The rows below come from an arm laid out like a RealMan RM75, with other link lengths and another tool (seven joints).
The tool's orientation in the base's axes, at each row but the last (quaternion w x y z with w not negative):
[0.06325 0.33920 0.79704 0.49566]
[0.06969 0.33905 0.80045 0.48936]
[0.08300 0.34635 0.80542 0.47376]
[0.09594 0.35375 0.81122 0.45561]
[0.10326 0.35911 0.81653 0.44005]
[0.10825 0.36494 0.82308 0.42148]
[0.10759 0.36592 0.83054 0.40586]
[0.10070 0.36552 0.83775 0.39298]
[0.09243 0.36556 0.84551 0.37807]
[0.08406 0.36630 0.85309 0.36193]
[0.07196 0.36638 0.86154 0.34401]
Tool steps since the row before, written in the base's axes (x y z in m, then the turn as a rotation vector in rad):
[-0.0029 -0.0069 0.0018 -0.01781 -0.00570 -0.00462]
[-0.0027 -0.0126 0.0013 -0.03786 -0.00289 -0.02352]
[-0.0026 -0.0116 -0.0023 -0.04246 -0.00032 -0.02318]
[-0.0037 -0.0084 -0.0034 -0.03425 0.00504 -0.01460]
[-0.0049 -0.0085 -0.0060 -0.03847 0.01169 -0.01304]
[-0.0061 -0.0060 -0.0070 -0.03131 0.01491 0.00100]
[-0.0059 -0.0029 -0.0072 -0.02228 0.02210 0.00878]
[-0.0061 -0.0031 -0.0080 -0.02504 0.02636 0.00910]
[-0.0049 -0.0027 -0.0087 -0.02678 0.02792 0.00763]
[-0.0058 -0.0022 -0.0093 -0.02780 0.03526 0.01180]
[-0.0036 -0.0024 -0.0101 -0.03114 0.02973 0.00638]
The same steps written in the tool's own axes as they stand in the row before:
[-0.0015 -0.0018 -0.0073 0.00904 -0.01395 -0.00973]
[-0.0054 -0.0039 -0.0111 0.02184 -0.03835 -0.00689]
[-0.0059 -0.0067 -0.0082 0.02698 -0.03947 -0.00738]
[-0.0034 -0.0074 -0.0055 0.02595 -0.02676 -0.00472]
[-0.0031 -0.0102 -0.0043 0.03372 -0.02526 -0.00340]
[-0.0007 -0.0108 -0.0023 0.03268 -0.00954 -0.00667]
[0.0013 -0.0097 0.0001 0.03220 0.00391 -0.00312]
[0.0013 -0.0104 0.0008 0.03715 0.00448 -0.00211]
[0.0006 -0.0100 0.0024 0.03929 0.00319 -0.00094]
[0.0015 -0.0106 0.0031 0.04557 0.00889 -0.00030]
[-0.0003 -0.0098 0.0050 0.04352 0.00071 -0.00046]

